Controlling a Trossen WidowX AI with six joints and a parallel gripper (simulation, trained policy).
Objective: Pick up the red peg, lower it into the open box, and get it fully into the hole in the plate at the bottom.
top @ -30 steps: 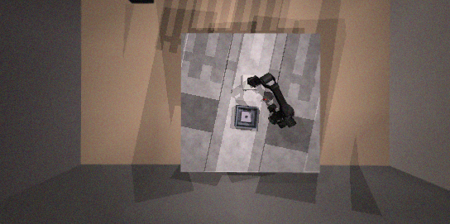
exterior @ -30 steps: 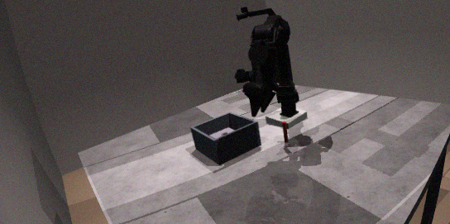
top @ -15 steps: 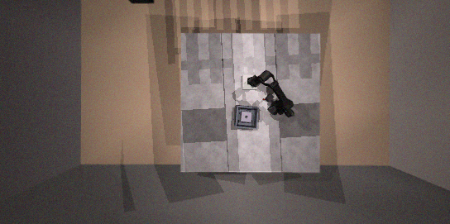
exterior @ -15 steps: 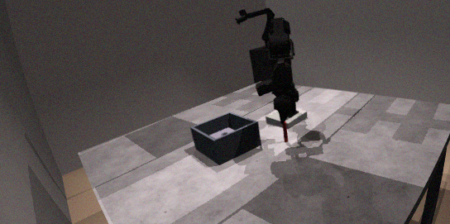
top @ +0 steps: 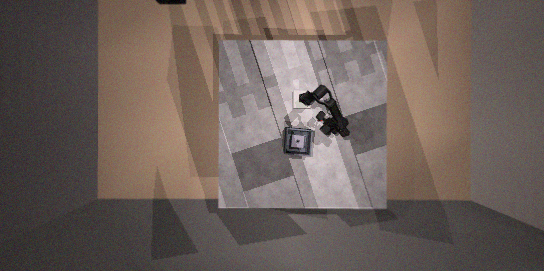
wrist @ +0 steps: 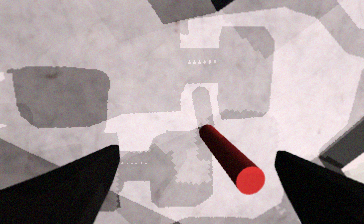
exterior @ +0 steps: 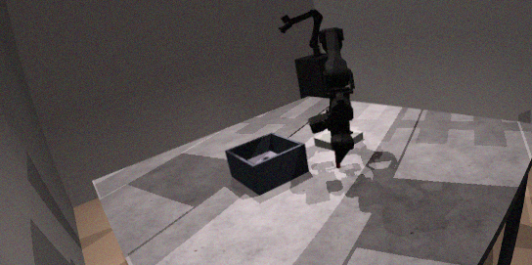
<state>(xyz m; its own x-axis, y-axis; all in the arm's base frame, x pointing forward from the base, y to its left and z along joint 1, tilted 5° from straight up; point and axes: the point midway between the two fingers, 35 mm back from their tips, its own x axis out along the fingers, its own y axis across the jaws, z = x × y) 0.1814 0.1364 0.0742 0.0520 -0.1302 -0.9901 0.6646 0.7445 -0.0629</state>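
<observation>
The red peg is 20 mm behind my gripper tip, 10 mm to the right of it and 10 mm below it. From my gripper tip the other things lie so: dark box (180 mm to the right, 140 mm ahead, 30 mm below); then plate (180 mm to the right, 140 mm ahead, 10 mm below).
</observation>
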